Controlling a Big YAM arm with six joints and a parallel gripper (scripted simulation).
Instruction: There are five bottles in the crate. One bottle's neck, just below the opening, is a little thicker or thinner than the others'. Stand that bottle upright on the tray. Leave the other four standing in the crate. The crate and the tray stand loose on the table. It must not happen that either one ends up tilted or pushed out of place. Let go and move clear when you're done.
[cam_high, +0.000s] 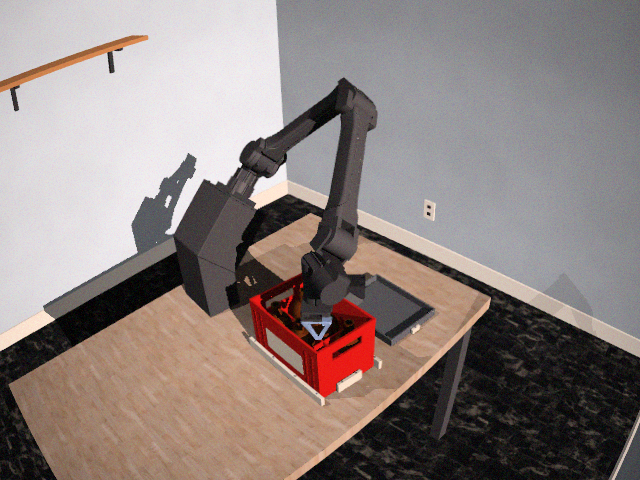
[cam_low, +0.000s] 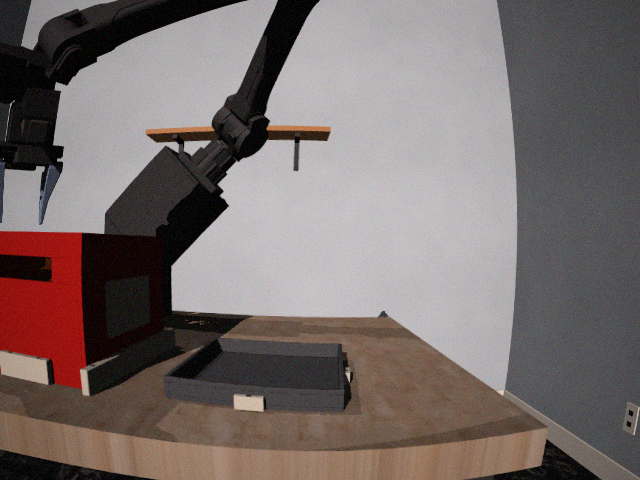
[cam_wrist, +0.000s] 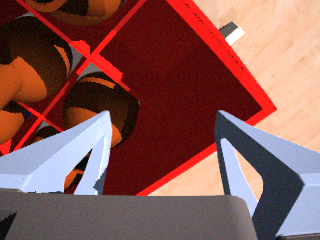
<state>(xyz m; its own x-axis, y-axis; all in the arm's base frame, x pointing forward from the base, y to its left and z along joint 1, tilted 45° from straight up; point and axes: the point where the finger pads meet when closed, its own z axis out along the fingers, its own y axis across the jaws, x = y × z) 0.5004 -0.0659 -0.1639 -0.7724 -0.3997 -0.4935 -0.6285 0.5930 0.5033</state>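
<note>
The red crate is 8 cm behind my hand, 5 cm to the left of it and 11 cm below it. Round my hand: dark grey tray (6 cm behind, 33 cm to the left, 18 cm below).
</note>
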